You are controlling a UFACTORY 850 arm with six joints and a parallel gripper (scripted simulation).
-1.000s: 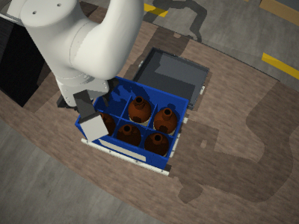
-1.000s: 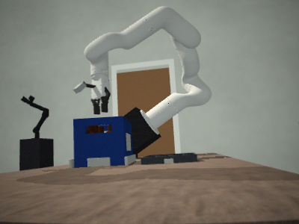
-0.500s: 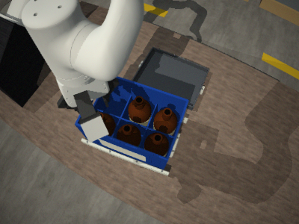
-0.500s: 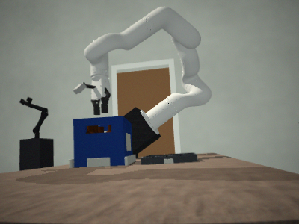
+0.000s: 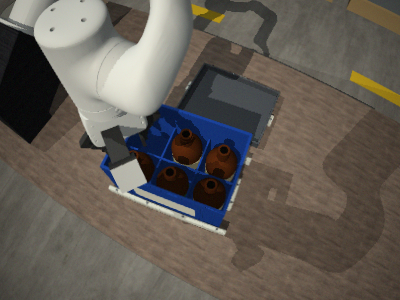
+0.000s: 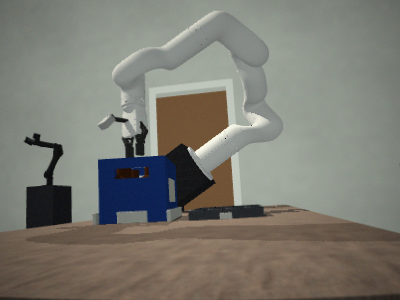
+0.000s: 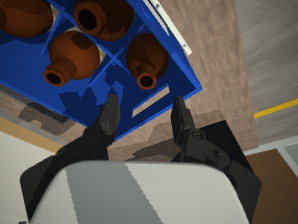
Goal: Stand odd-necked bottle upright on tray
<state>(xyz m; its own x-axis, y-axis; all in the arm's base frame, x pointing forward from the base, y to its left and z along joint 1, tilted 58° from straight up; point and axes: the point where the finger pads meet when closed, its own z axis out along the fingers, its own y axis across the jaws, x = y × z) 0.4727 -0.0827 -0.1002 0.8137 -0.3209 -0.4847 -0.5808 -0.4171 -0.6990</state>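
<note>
Right now my hand is 8 cm short of the blue crate, 5 cm to the right of it and 14 cm above it. Also, from my hand: dark grey tray (8 cm ahead, 31 cm to the left, 21 cm below).
</note>
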